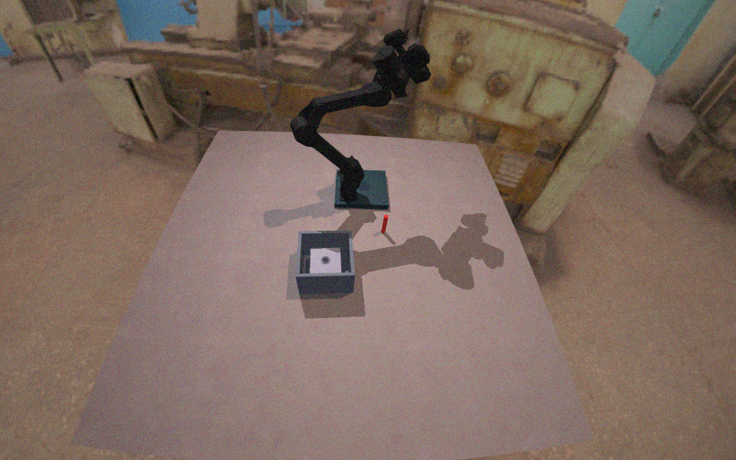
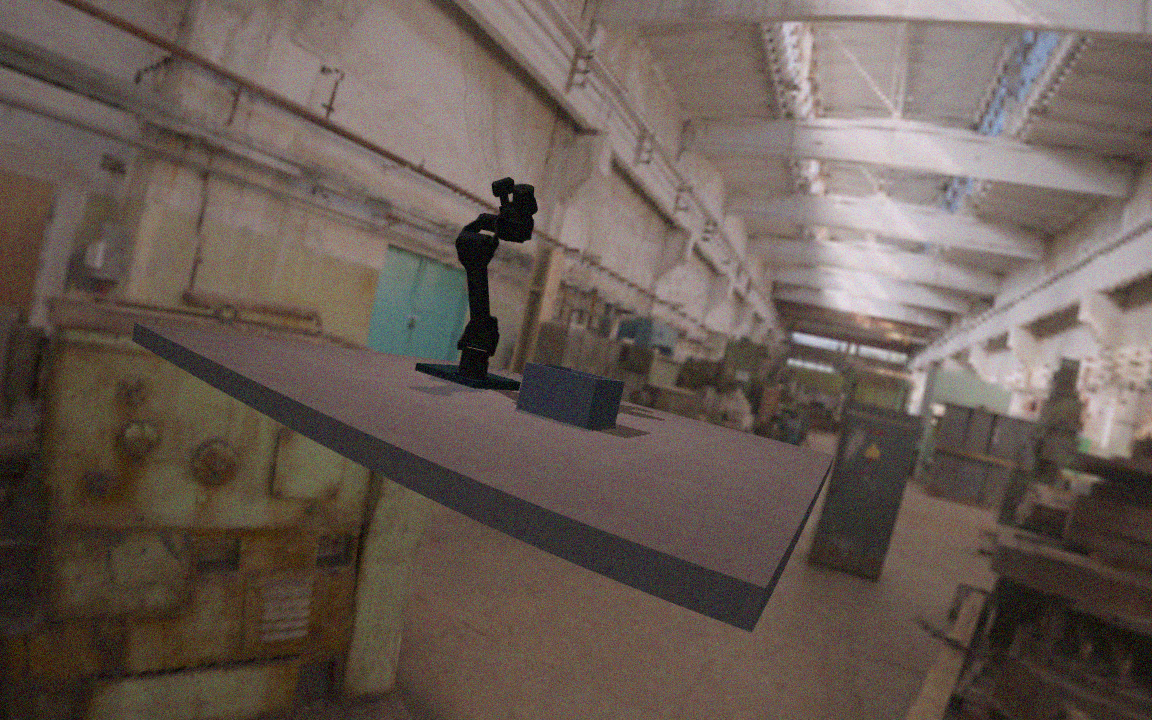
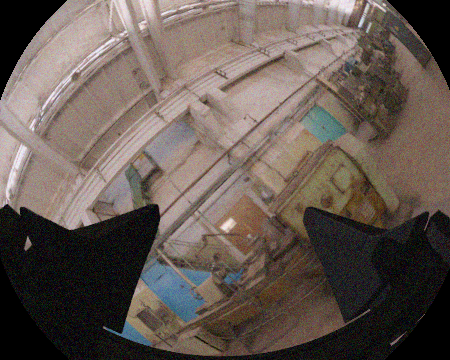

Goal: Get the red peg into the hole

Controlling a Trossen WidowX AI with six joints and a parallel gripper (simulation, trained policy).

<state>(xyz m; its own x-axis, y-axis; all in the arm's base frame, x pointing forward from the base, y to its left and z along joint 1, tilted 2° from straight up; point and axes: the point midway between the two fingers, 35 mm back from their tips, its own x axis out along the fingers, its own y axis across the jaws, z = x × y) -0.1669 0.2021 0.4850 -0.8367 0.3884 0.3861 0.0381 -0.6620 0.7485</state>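
The red peg lies 360 mm ahead of my gripper tip, 80 mm to the right of it and 490 mm below it. The rest, counted from my gripper tip: blue box (510 mm ahead, 280 mm to the right, 500 mm below); plate (510 mm ahead, 280 mm to the right, 480 mm below).
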